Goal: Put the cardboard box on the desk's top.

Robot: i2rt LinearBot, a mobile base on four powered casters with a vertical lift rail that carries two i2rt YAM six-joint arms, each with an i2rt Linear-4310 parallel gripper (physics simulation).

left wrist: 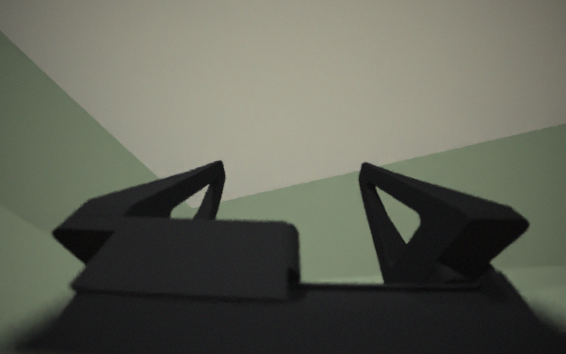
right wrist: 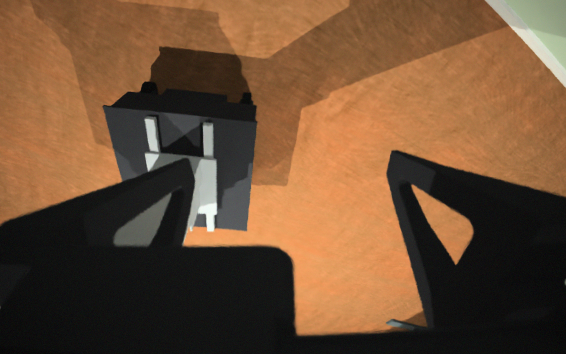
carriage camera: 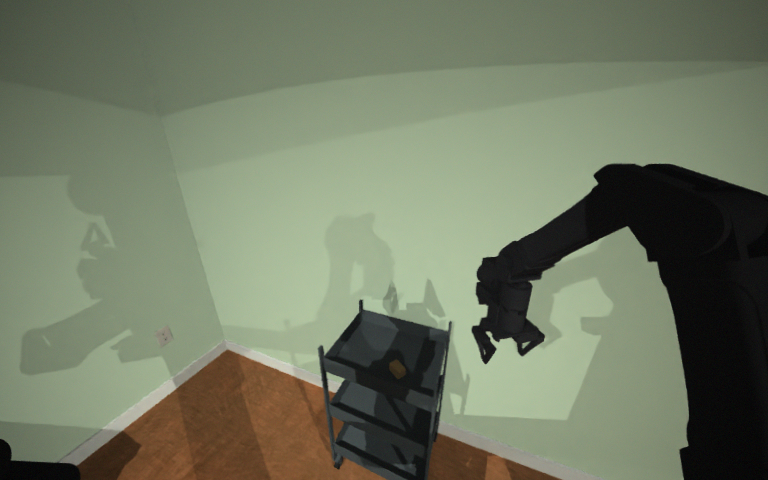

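Observation:
A small brown box, likely the cardboard box, lies in the top tray of a dark grey three-tier cart, partly in shadow. My right gripper is open and empty. It hangs to the right of the cart in the carriage view, apart from the box. My left gripper is open and empty, with ceiling and green wall behind its fingers. The box does not show in either wrist view. The desk does not show in these views.
The cart stands near the green walls and a room corner. A wall socket is at the left. In the right wrist view, my dark base with pale rails stands on the wooden floor. A thin bluish tip shows at the bottom.

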